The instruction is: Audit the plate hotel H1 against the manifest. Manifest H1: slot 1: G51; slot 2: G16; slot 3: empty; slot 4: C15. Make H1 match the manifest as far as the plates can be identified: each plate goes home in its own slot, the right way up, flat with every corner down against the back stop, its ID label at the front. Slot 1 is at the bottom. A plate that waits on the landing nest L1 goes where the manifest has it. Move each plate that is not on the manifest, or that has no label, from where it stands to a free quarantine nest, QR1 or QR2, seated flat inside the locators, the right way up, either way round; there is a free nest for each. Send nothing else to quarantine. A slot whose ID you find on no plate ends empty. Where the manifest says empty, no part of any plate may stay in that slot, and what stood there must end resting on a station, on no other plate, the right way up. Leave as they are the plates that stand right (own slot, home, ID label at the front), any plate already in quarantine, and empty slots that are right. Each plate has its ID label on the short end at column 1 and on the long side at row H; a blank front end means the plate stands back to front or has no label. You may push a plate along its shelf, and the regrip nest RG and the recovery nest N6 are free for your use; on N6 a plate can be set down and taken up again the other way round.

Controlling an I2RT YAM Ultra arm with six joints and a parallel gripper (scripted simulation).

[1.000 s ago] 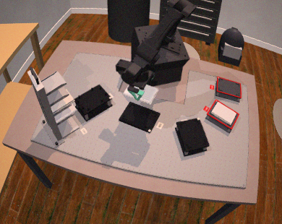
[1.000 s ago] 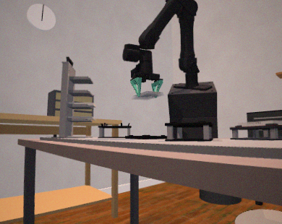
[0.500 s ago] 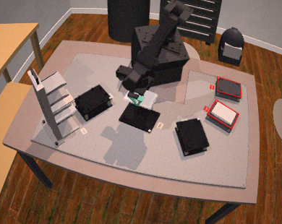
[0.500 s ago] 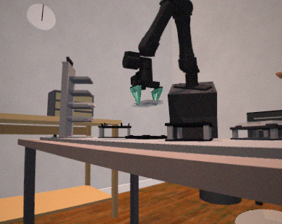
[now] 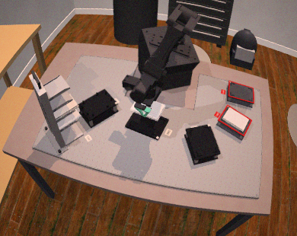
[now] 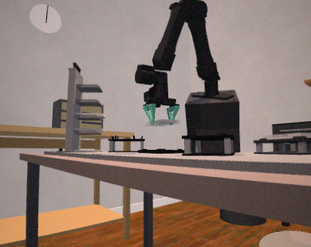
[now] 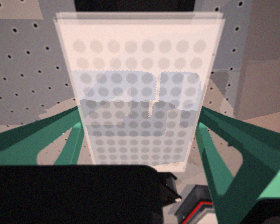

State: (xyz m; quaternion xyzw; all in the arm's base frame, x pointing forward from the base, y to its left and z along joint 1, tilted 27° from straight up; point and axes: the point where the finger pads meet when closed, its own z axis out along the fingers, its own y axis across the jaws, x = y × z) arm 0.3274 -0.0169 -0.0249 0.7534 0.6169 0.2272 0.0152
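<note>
Right now the recovery nest N6 is 11 cm below my hand. The rest, counted from my hand: RG label 19 cm to the right, 12 cm below, 8 cm behind; then black regrip nest 25 cm to the right, 6 cm below; then N6 tag 12 cm below, 10 cm to the left, 2 cm ahead.
</note>
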